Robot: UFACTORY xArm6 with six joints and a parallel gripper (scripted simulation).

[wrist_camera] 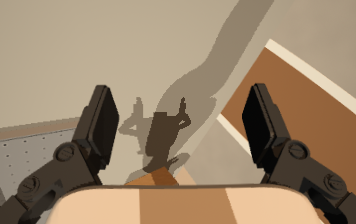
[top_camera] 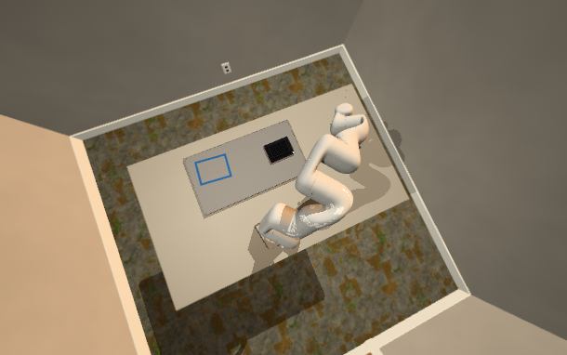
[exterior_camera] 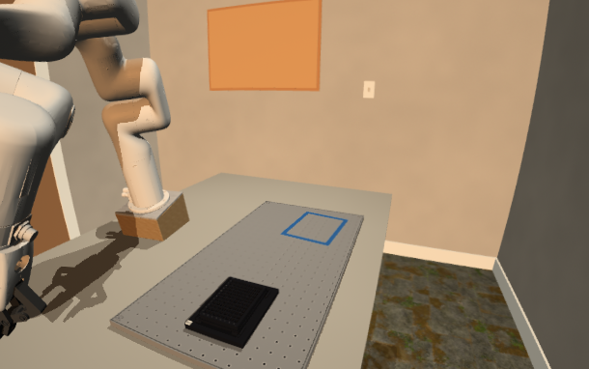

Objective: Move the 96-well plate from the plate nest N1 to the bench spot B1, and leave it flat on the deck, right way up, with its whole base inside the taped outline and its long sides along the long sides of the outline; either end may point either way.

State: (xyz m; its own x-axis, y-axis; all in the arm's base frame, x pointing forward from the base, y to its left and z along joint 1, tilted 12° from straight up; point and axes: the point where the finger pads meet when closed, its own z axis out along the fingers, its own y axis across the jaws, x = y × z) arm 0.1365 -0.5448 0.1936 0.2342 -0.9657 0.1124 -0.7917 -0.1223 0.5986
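My hand is 250 mm short of the black 96-well plate, 270 mm to the right of it and 140 mm above it. From my hand the other things lie so: black plate nest N1 (250 mm ahead, 270 mm to the left, 160 mm below); then white label (180 mm ahead, 210 mm to the left, 150 mm below).
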